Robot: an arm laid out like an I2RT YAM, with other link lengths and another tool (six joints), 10 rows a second.
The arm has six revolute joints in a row. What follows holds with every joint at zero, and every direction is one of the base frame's.
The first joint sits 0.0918 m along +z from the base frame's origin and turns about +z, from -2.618 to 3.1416 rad.
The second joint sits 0.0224 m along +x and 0.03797 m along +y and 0.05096 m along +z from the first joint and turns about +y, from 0 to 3.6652 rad.
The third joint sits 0.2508 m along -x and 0.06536 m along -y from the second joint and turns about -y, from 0 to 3.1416 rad.
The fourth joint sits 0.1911 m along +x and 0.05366 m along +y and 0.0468 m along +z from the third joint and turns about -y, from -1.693 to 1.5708 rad.
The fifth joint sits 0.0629 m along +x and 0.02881 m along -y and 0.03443 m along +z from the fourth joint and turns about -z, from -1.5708 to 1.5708 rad.
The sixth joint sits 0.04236 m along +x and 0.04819 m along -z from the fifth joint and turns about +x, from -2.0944 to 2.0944 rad.
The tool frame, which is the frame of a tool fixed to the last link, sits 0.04 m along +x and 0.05 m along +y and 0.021 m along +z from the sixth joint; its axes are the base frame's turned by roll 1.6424, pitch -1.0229 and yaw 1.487 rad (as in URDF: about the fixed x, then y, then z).
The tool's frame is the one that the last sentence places.
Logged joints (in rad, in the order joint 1, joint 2, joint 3, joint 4, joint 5, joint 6), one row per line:
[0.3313 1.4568 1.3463 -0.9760 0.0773 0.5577]
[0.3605 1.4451 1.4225 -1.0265 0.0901 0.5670]
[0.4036 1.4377 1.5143 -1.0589 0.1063 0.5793]
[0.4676 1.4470 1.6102 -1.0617 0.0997 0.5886]
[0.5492 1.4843 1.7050 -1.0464 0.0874 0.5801]
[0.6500 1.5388 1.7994 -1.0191 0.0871 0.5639]
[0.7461 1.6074 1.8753 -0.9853 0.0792 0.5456]
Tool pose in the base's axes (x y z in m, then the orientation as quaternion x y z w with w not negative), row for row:
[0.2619 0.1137 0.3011 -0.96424 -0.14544 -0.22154 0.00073]
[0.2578 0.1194 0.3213 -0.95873 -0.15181 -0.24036 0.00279]
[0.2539 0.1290 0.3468 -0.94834 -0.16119 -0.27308 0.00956]
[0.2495 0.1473 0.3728 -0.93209 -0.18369 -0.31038 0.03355]
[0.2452 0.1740 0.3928 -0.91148 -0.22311 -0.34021 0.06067]
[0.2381 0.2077 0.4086 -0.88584 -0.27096 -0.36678 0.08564]
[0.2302 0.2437 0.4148 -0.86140 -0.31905 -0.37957 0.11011]
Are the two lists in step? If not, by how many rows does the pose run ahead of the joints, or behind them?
They are in step.
